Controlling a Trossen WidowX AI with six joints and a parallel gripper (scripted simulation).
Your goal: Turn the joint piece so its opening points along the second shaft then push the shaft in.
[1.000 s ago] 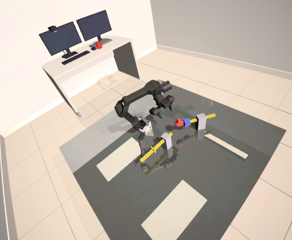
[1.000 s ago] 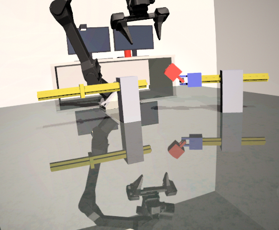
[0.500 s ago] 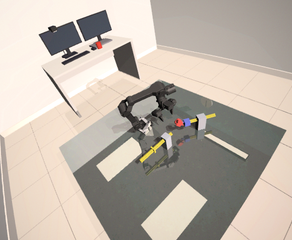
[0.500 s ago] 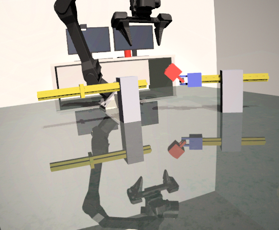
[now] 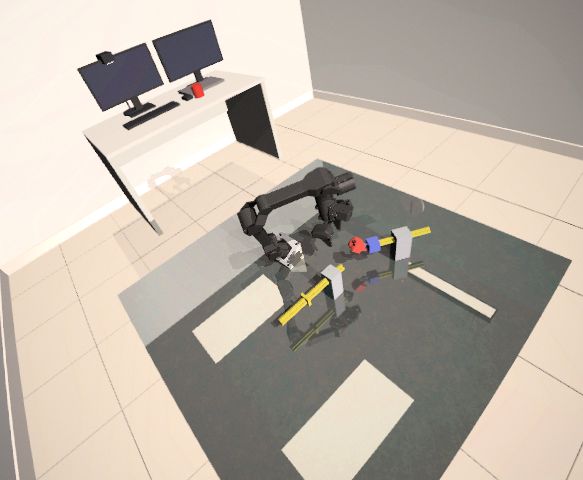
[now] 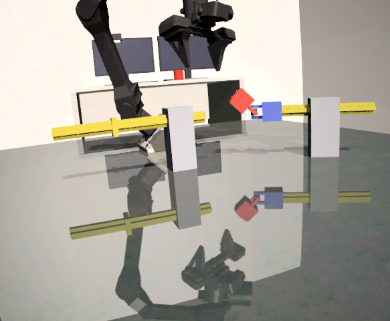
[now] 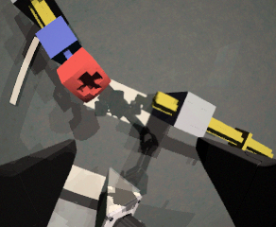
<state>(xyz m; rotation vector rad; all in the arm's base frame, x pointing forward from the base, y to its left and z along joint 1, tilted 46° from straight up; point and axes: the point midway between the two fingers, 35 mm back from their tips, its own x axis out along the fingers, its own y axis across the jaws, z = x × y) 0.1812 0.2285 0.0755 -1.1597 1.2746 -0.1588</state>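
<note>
Right now my gripper tip is 8 cm to the right of the red joint piece, 8 cm above it and 3 cm short of it.
</note>
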